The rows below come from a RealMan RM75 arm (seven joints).
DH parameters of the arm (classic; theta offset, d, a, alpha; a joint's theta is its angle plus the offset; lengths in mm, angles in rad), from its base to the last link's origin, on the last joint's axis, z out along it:
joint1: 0 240.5 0 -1.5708
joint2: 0 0 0 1.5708
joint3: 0 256 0 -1.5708
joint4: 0 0 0 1.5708
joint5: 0 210 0 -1.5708
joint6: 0 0 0 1.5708
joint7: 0 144 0 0
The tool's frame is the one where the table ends.
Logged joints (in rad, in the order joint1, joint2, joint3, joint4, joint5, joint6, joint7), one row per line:
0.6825, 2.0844, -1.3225, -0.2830, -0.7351, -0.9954, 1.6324
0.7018, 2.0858, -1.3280, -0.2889, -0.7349, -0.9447, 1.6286
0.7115, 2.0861, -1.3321, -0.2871, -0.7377, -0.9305, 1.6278
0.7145, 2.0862, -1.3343, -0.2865, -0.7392, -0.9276, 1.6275
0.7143, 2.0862, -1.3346, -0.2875, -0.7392, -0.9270, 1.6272
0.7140, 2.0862, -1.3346, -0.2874, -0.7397, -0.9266, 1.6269
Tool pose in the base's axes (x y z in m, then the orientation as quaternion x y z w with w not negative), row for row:
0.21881, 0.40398, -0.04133, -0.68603, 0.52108, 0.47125, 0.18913
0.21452, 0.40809, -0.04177, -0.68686, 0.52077, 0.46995, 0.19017
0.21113, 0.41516, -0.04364, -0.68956, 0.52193, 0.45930, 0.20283
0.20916, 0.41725, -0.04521, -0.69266, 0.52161, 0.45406, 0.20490
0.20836, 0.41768, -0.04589, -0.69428, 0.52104, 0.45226, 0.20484
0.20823, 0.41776, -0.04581, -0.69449, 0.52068, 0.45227, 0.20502
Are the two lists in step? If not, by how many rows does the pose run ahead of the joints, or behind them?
The pose runs 1 row behind the joints: the pose in row i belongs to the joints in row i - 1.
